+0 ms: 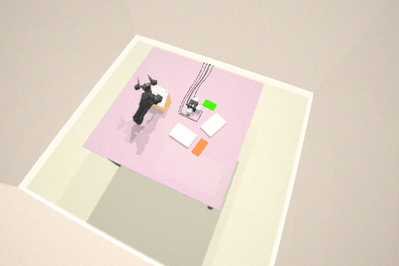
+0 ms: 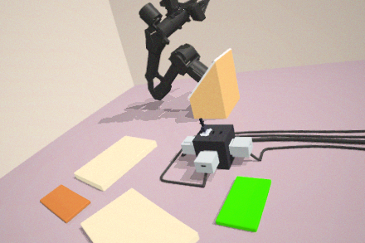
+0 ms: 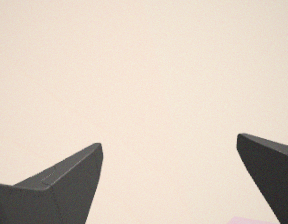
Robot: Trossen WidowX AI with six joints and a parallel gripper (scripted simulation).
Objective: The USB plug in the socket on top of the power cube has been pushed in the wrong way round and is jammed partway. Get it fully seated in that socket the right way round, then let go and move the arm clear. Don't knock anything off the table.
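My gripper tip is now 39 cm short of the USB plug, 13 cm to the right of it and 30 cm above it. Also, from my gripper tip: green block (50 cm ahead, 26 cm to the left, 38 cm below); orange tile (66 cm ahead, 15 cm to the right, 38 cm below).
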